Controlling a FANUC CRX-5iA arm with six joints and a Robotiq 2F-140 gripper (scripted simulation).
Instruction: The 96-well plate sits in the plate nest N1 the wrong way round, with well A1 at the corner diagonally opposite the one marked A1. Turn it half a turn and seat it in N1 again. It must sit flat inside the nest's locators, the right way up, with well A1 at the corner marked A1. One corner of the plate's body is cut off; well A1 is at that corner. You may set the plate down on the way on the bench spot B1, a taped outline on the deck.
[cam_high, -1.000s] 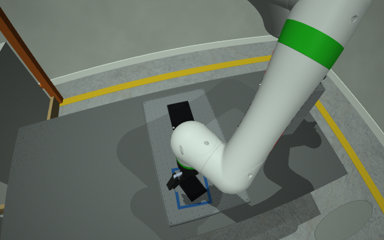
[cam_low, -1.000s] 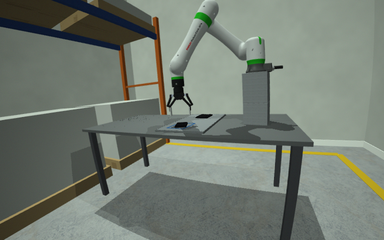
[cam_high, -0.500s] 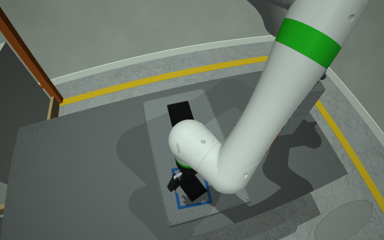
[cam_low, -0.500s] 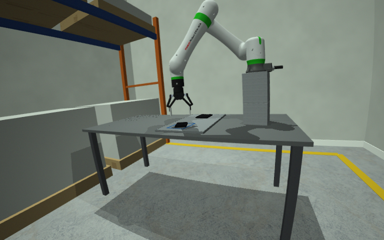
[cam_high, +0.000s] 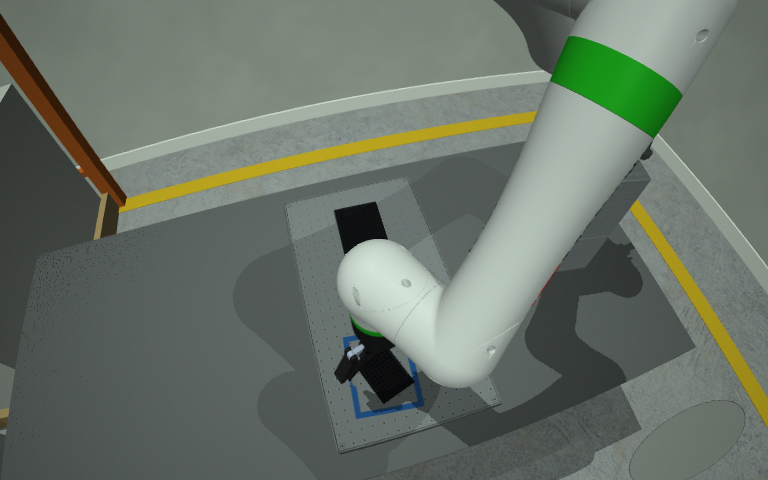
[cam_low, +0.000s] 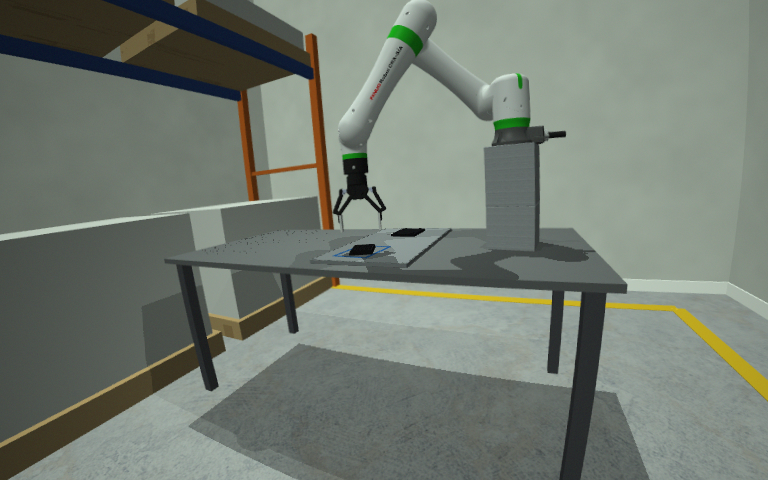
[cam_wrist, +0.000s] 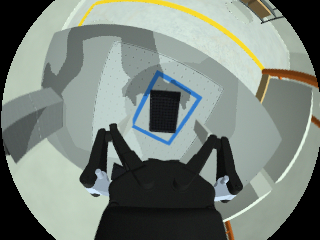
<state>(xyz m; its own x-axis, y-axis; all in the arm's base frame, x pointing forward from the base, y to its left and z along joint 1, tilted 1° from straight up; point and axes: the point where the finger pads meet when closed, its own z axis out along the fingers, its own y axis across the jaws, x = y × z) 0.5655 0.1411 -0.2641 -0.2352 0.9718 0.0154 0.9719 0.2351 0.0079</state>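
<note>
Right now the black 96-well plate is 80 mm below my hand. Round my hand: black plate nest N1: 90 mm behind, 380 mm to the right, 80 mm below; white A1 mark: 30 mm behind, 310 mm to the right, 80 mm below.
</note>
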